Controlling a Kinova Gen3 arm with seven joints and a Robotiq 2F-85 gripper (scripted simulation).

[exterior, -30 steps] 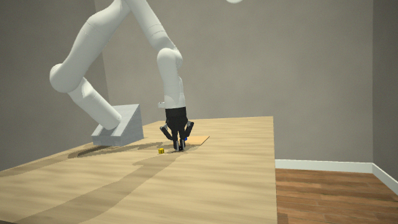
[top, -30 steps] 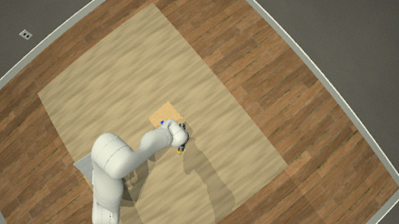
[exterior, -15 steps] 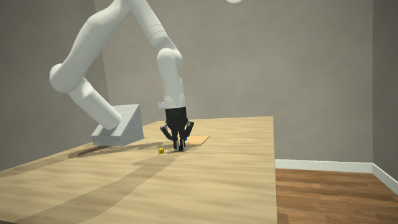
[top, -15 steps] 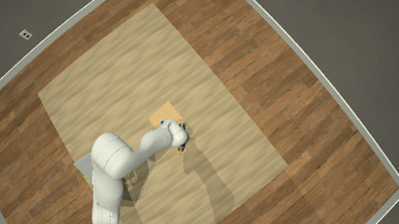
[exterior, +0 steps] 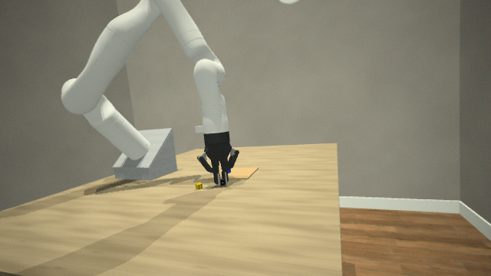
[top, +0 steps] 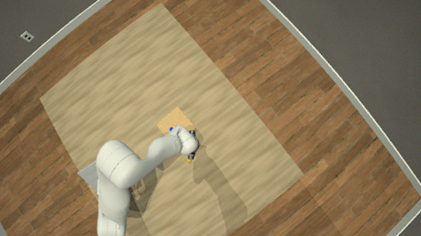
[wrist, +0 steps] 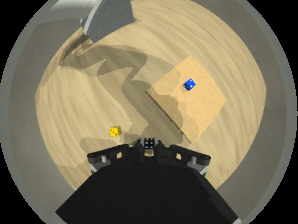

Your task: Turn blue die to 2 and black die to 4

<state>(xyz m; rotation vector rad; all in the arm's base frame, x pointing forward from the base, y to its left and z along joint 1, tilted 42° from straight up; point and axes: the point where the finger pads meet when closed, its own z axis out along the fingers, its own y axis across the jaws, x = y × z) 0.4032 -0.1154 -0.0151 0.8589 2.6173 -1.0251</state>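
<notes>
Right now my hand is 13 cm to the right of the tan mat, 2 cm past it and 2 cm above it. Round my hand: black die: 1 cm below; yellow die: 5 cm behind, 4 cm to the right, 1 cm below; blue die: 13 cm to the left, 5 cm behind, 1 cm below.
</notes>
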